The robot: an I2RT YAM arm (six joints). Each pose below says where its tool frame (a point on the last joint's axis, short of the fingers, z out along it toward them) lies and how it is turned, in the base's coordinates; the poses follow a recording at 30 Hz.
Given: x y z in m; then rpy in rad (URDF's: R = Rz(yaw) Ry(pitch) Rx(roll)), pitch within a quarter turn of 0, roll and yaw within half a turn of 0.
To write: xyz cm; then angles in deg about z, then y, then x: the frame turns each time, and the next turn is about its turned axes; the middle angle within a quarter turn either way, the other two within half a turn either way. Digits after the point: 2 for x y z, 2 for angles.
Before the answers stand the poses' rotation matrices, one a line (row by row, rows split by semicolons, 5 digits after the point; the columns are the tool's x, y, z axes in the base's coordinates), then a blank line. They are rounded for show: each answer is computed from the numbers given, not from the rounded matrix.
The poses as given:
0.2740 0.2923 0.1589 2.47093 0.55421 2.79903
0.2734 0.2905 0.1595 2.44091 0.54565 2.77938
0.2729 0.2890 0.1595 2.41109 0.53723 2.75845
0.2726 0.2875 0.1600 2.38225 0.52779 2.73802
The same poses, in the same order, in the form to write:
-0.80091 -0.04493 0.59710; 0.28562 0.84776 0.44691; -0.52627 0.52848 -0.66615
-0.79933 -0.04203 0.59942; 0.30289 0.83337 0.46234; -0.51897 0.55112 -0.65340
-0.79684 -0.03826 0.60298; 0.32117 0.81849 0.47637; -0.51176 0.57325 -0.63991
-0.79452 -0.03404 0.60629; 0.33927 0.80318 0.48969; -0.50363 0.59476 -0.62659

27.40 29.23 15.89 160.37 31.75 141.57
27.34 29.05 15.95 159.25 31.26 139.85
27.29 28.90 15.95 158.05 30.78 138.15
27.26 28.75 16.00 156.88 30.24 136.49

